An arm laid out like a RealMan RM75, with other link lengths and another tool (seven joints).
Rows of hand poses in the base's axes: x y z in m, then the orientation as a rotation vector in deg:
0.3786 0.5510 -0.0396 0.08 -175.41 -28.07
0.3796 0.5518 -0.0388 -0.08 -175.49 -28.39
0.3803 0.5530 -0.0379 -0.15 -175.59 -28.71
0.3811 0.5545 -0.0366 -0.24 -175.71 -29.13
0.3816 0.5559 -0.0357 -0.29 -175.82 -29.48
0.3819 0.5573 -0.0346 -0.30 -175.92 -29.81
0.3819 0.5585 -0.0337 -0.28 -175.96 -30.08
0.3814 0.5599 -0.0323 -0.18 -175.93 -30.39
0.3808 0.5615 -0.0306 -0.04 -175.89 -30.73
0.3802 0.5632 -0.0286 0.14 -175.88 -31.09
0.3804 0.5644 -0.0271 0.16 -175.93 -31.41
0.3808 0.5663 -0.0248 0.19 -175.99 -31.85
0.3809 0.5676 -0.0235 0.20 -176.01 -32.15
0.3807 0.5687 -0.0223 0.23 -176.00 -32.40
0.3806 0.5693 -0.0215 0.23 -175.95 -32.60
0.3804 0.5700 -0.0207 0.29 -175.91 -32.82
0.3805 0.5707 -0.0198 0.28 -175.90 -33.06
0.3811 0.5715 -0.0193 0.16 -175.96 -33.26
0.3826 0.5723 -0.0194 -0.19 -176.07 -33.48
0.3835 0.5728 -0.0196 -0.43 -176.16 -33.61
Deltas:
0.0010 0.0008 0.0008 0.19 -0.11 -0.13
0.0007 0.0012 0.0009 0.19 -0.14 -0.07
0.0008 0.0015 0.0013 0.25 -0.17 -0.09
0.0005 0.0014 0.0009 0.21 -0.16 -0.06
0.0003 0.0014 0.0011 0.20 -0.15 -0.03
0.0000 0.0012 0.0009 0.17 -0.09 0.00
-0.0005 0.0014 0.0014 0.20 -0.03 0.06
-0.0006 0.0016 0.0017 0.22 -0.03 0.08
-0.0006 0.0017 0.0020 0.23 -0.07 0.10
0.0002 0.0012 0.0015 0.20 -0.11 -0.01
0.0004 0.0019 0.0023 0.27 -0.14 -0.01
0.0001 0.0013 0.0013 0.19 -0.07 -0.01
-0.0002 0.0011 0.0012 0.16 -0.04 0.01
-0.0001 0.0006 0.0008 0.13 0.01 0.00
-0.0002 0.0007 0.0008 0.14 -0.01 0.04
0.0001 0.0007 0.0009 0.15 -0.03 -0.01
0.0006 0.0008 0.0005 0.12 -0.08 -0.09
0.0015 0.0008 -0.0001 0.12 -0.10 -0.25
0.0009 0.0005 -0.0002 0.07 -0.08 -0.17

